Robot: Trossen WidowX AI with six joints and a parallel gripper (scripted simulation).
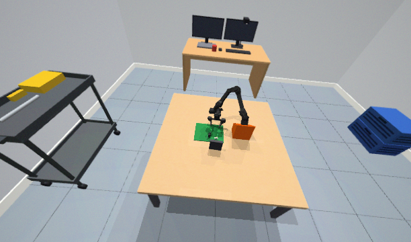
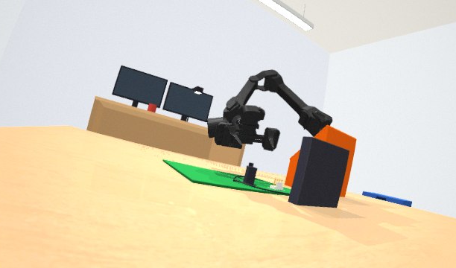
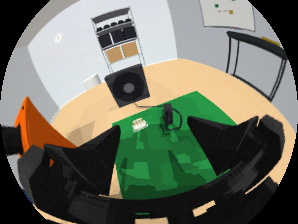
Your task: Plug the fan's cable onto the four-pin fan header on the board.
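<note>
My gripper tip is now 40 mm short of the black plug, 70 mm to the right of it and 70 mm above it. From my gripper tip the other things lie so: green board (50 mm ahead, 10 mm to the left, 100 mm below); black fan (40 mm behind, 190 mm to the left, 30 mm below); white four-pin header (30 mm behind, 80 mm to the left, 90 mm below).
</note>
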